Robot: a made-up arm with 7 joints.
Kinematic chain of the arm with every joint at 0, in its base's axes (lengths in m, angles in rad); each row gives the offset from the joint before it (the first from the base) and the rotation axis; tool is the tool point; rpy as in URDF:
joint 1: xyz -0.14 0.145 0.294 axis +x
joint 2: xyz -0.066 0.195 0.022 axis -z
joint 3: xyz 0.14 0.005 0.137 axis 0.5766 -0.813 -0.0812
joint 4: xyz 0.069 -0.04 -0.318 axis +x
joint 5: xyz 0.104 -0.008 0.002 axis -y
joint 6: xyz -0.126 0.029 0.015 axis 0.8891 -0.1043 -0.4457
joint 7: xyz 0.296 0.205 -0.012 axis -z
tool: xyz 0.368 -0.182 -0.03 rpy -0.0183 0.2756 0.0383
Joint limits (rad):
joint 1: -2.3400..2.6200
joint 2: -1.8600..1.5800
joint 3: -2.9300..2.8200
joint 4: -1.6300..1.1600
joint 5: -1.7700..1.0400
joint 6: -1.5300..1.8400
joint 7: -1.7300..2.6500
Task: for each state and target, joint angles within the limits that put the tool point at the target. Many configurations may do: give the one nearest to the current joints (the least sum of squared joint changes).
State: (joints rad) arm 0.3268 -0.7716 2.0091 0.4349 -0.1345 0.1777 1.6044
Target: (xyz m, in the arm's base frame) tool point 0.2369 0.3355 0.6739
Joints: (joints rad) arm 0.4633 -0.2192 1.9961 0.2806 -0.4030 0.0422 1.8814
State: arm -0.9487 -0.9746 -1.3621 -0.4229 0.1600 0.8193 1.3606
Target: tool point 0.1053 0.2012 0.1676
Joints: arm -0.9128 -1.3171 -0.9402 -0.5708 -0.0078 0.6364 1.7033
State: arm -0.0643 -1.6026 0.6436 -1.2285 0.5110 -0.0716 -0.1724
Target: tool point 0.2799 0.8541 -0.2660
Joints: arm -0.5238 -0.9463 0.0881 -1.2526 0.1207 -0.1142 0.1103
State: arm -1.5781 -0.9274 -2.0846 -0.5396 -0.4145 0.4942 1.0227
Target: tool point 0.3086 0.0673 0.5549
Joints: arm -1.3691 -0.6946 -1.8489 -0.4062 -0.3668 0.3708 0.4972
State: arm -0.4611 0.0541 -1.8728 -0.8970 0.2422 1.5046 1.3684
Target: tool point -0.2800 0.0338 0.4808
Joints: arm -0.4834 -0.0174 -1.4649 -0.8937 0.1297 1.4862 1.7540
